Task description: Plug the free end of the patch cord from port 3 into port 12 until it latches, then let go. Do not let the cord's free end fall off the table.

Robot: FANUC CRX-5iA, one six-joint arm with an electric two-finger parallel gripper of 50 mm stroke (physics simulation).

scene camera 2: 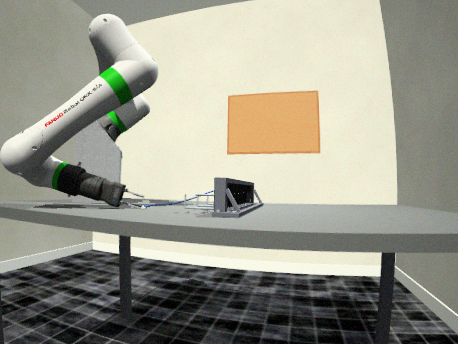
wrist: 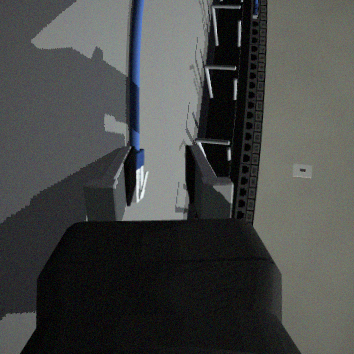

The gripper shows in scene camera 2 (142, 202) and in the wrist view (160, 163).
